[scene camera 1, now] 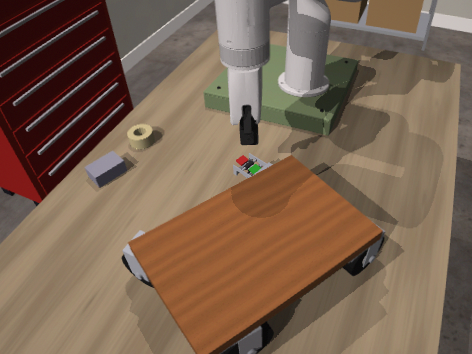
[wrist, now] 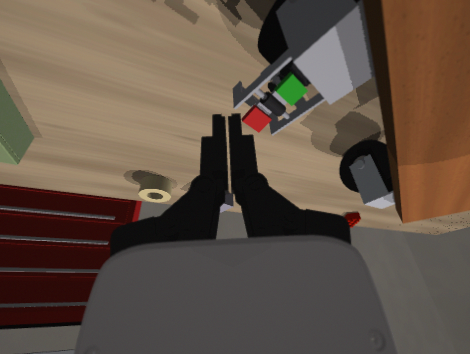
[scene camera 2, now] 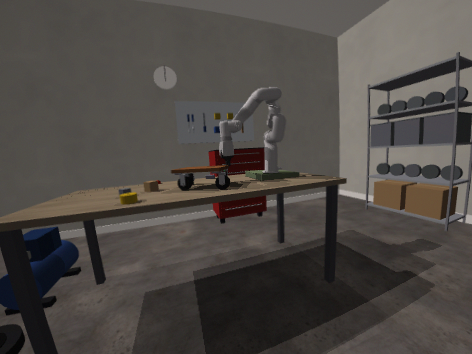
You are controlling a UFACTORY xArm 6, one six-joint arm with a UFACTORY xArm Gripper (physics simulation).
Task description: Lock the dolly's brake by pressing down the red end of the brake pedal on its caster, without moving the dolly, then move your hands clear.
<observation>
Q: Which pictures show the dolly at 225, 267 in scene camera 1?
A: Scene camera 1, the wrist view and scene camera 2: all of them.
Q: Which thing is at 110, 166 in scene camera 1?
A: A grey block.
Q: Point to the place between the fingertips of my gripper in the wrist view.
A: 227, 130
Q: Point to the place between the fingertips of my gripper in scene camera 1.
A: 249, 142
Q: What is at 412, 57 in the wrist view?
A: A dolly.
</observation>
